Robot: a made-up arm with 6 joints.
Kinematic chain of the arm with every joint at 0, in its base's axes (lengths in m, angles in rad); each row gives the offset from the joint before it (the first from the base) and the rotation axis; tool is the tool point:
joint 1: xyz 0 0 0.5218 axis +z
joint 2: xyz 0.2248 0 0 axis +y
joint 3: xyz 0 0 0.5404 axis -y
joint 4: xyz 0 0 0.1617 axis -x
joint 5: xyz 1.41 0 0 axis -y
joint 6: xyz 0.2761 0 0 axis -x
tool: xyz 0 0 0
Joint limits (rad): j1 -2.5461..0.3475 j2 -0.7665..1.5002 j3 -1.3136..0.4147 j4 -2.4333..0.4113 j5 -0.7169..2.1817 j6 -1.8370..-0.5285
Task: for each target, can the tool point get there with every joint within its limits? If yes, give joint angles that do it. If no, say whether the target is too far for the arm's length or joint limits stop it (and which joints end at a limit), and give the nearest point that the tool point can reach.
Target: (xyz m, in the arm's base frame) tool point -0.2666 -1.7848 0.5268
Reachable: yes | joints -1.7363 -0.0342 -0.4281 -0.6321 -0.1919 -0.9647
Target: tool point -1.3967 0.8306 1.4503
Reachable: no: joint limits stop it (at a limit: joint 1, joint 2) | nearest point -0.9607 -0.3303 1.6365 | short by 1.254 m
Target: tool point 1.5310 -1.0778 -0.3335
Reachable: yes | joints -0.6203 1.2199 0.1992 0.0486 1.3017 -1.6319
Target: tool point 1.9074 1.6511 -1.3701
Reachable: no: too far | nearest point 1.5587 0.7447 -0.7657 | short by 1.144 m
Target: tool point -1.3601 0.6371 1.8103
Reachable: no: joint limits stop it (at a limit: joint 1, joint 2) | nearest point -0.8526 -0.2460 1.8839 | short by 1.021 m
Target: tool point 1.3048 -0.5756 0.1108
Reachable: yes | joints -0.4124 -0.4419 -1.1465 -0.0543 0.2976 -0.8012
